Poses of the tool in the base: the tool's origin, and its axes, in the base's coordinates. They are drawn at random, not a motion.
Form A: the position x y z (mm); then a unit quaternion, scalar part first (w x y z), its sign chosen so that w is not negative.
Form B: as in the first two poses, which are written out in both.
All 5 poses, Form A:
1: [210, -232, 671, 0.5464, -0.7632, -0.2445, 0.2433]
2: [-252, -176, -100, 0.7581, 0.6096, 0.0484, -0.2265]
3: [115, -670, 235, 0.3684, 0.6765, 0.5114, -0.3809]
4: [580, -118, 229, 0.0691, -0.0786, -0.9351, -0.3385]
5: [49, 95, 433, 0.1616, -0.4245, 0.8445, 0.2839]
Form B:
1: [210, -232, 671, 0.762, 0.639, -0.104, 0.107, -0.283, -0.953]
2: [-252, -176, -100, 0.893, -0.284, -0.350, 0.402, 0.154, 0.902]
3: [115, -670, 235, 0.187, 0.411, -0.892, 0.973, -0.205, 0.109]
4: [580, -118, 229, -0.978, 0.100, 0.182, 0.194, 0.758, 0.622]
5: [49, 95, 433, -0.587, -0.625, -0.514, -0.809, 0.478, 0.342]
